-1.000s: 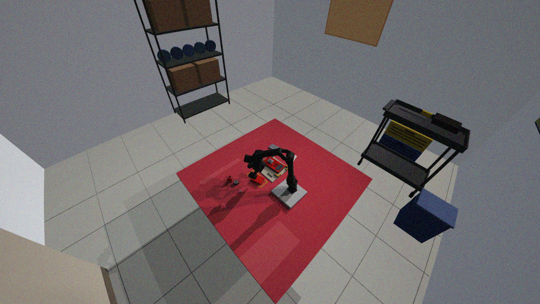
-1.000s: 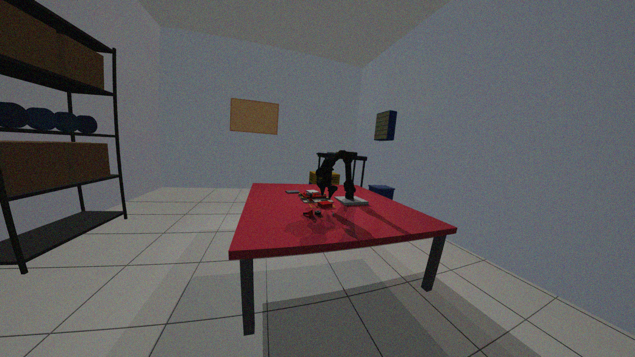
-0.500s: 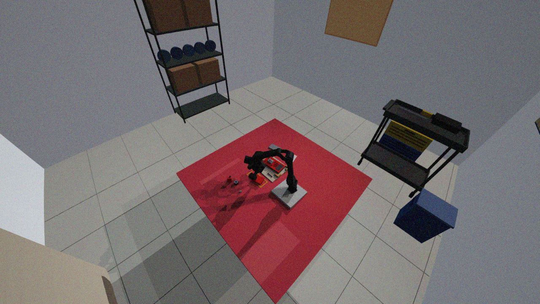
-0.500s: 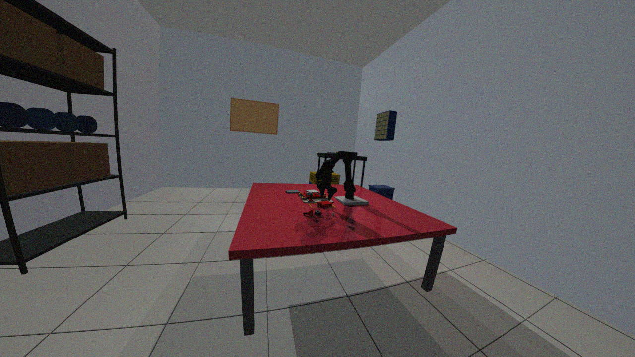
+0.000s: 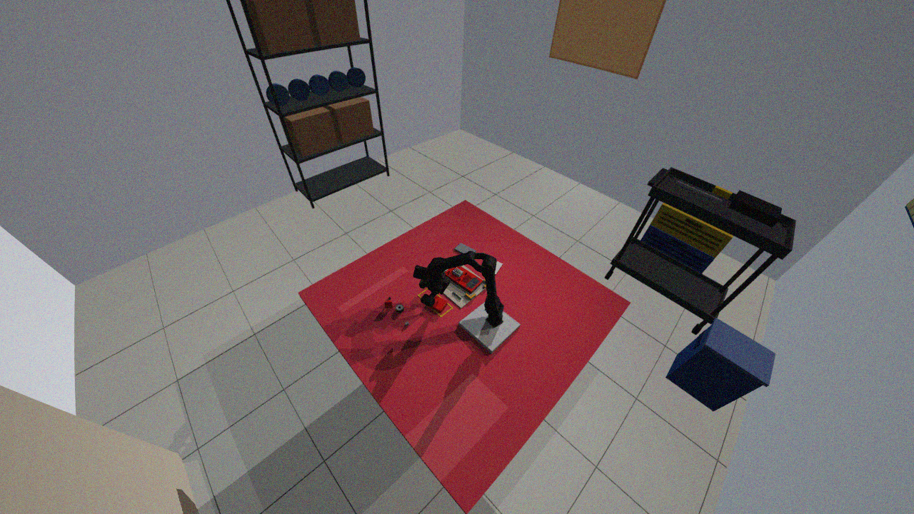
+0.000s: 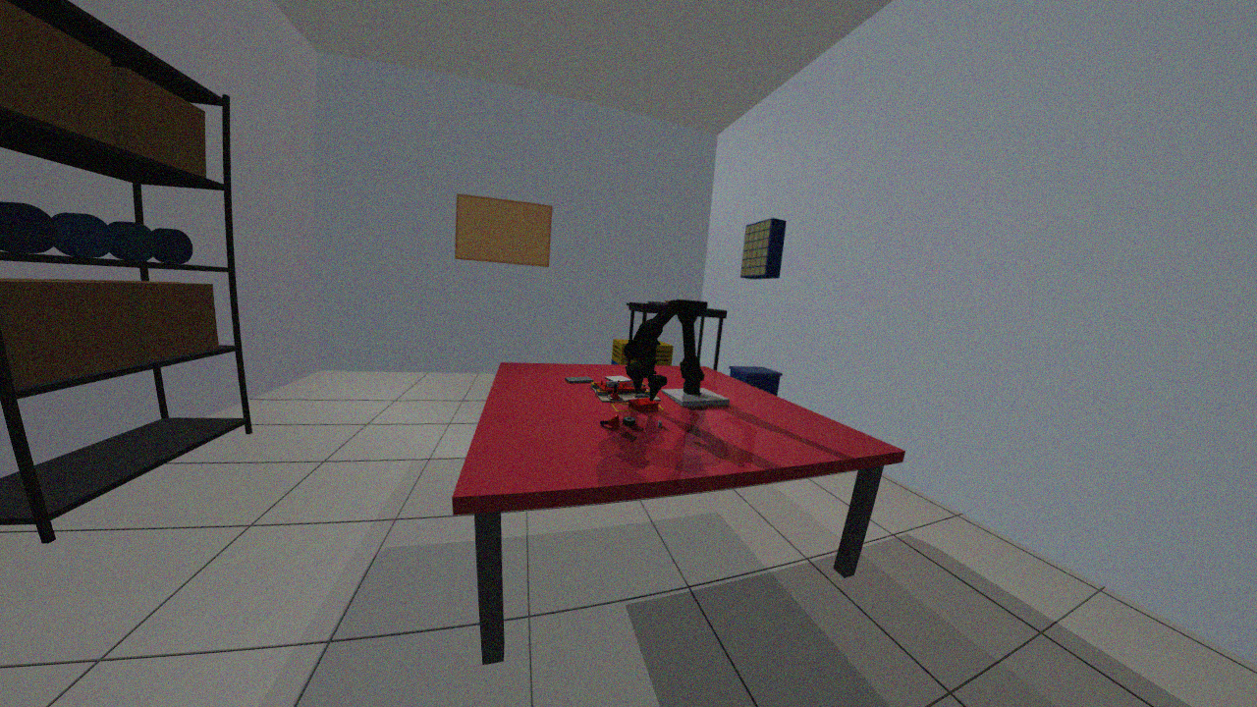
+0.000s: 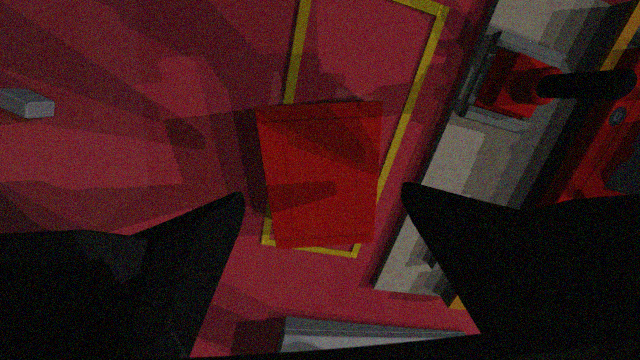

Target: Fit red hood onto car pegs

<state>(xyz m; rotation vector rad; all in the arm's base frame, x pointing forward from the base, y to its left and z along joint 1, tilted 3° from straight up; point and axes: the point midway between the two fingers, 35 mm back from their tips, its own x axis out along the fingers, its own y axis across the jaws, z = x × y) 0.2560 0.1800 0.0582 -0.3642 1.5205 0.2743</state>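
The red hood is 2 cm below my gripper tip. Also, from my gripper tip: pale jig 20 cm to the right, 5 cm ahead, 3 cm below; black wheel 17 cm to the left, 8 cm ahead, 3 cm below; white plate 42 cm to the right, 4 cm below, 4 cm ahead.
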